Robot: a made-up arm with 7 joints. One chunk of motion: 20 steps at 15 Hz.
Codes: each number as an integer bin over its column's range. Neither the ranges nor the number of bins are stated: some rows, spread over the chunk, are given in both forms.
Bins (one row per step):
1: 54 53 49 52 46 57
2: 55 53 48 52 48 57
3: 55 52 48 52 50 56
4: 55 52 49 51 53 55
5: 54 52 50 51 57 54
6: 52 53 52 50 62 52
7: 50 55 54 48 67 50
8: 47 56 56 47 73 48
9: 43 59 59 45 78 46
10: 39 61 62 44 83 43
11: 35 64 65 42 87 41
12: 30 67 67 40 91 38
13: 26 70 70 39 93 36
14: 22 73 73 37 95 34
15: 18 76 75 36 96 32
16: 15 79 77 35 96 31
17: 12 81 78 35 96 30
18: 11 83 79 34 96 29
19: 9 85 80 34 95 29
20: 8 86 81 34 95 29
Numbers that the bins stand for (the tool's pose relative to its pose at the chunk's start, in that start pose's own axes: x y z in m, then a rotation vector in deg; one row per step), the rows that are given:
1: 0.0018 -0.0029 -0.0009 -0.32 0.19 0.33
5: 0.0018 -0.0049 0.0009 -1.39 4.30 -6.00
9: -0.0148 0.0092 0.0173 -7.82 12.15 -22.89
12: -0.0345 0.0254 0.0318 -13.17 17.01 -39.78
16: -0.0573 0.0496 0.0500 -18.53 18.88 -54.56
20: -0.0679 0.0637 0.0573 -19.60 18.51 -58.78
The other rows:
2: 0.0033 -0.0029 -0.0027 -0.32 0.94 0.33
3: 0.0033 -0.0049 -0.0027 -0.32 1.69 -1.78
4: 0.0033 -0.0049 -0.0009 -1.39 2.81 -3.89
6: -0.0012 -0.0029 0.0045 -2.46 6.17 -10.22
7: -0.0042 0.0011 0.0082 -4.61 8.04 -14.44
8: -0.0088 0.0031 0.0118 -5.68 10.28 -18.67
10: -0.0209 0.0132 0.0227 -8.89 14.02 -29.22
11: -0.0270 0.0193 0.0282 -11.03 15.52 -33.44
13: -0.0406 0.0314 0.0373 -14.24 17.76 -44.00
14: -0.0467 0.0375 0.0427 -16.38 18.51 -48.22
15: -0.0527 0.0435 0.0464 -17.45 18.88 -52.44
17: -0.0618 0.0536 0.0518 -18.53 18.88 -56.67
18: -0.0633 0.0577 0.0536 -19.60 18.88 -58.78
19: -0.0664 0.0617 0.0555 -19.60 18.51 -58.78

